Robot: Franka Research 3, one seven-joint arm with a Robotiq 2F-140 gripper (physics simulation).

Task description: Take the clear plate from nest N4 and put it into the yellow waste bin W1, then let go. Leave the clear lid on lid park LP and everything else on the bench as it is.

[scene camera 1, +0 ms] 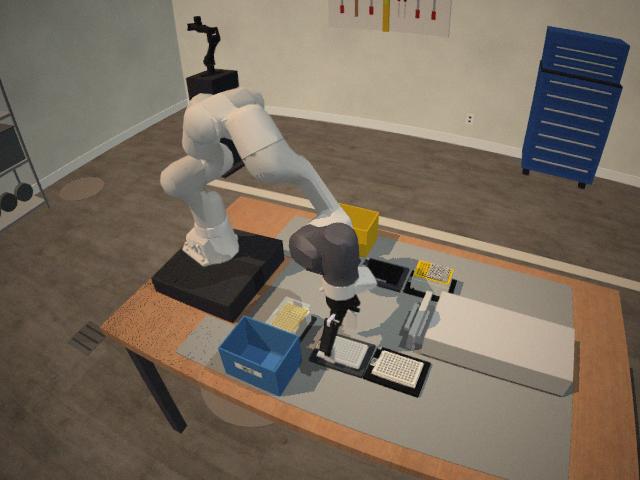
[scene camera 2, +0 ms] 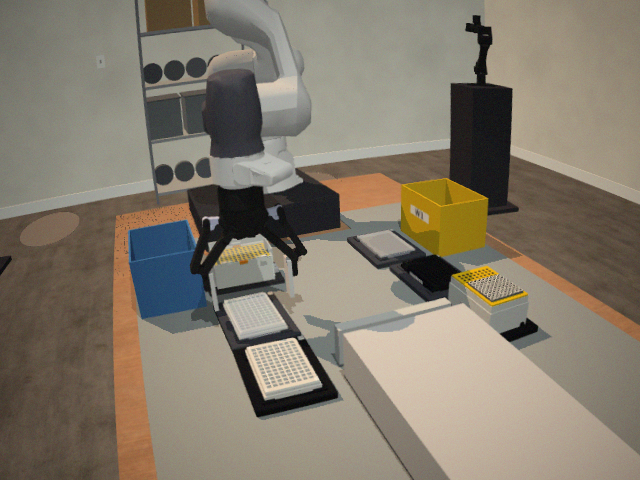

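The clear plate lies flat on a dark nest near the bench's front side in scene camera 1; no N4 label is readable. My gripper is open and empty, pointing down low at the plate, with its fingers spread toward opposite sides of it. The exact fingertip height is hard to tell. The yellow waste bin W1 stands at the far side, partly hidden by the arm in scene camera 1. A clear lid lies on a dark park beside the bin in scene camera 2.
A cream plate sits on the adjoining black nest. A blue bin and a yellow tip box stand close to the gripper. A black block, another tip box and a large pale device stand farther off.
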